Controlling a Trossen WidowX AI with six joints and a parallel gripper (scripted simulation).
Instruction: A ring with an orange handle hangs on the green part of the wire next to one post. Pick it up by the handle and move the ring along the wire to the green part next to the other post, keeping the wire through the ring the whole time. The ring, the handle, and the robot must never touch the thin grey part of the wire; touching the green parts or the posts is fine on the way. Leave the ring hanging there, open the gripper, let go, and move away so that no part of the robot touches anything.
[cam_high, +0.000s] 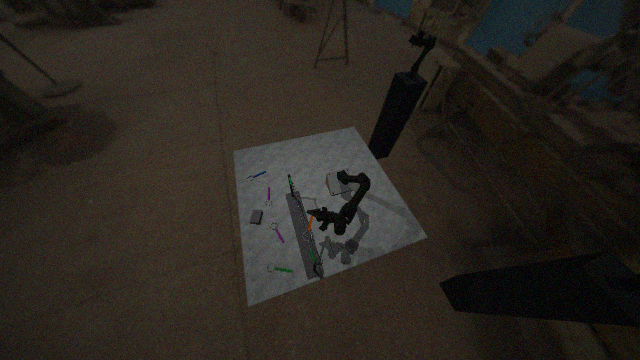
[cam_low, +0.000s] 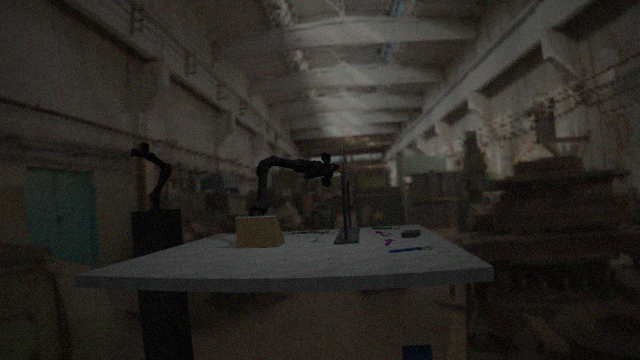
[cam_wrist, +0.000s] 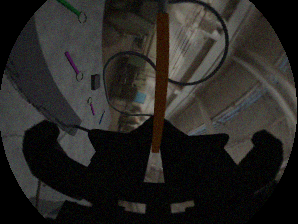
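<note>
Right now my gripper tip is 1 cm short of the ring with orange handle, 9 cm to the right of it and 3 cm above it. Round my gripper tip: grey block 34 cm ahead, 22 cm to the right, 36 cm below.
</note>
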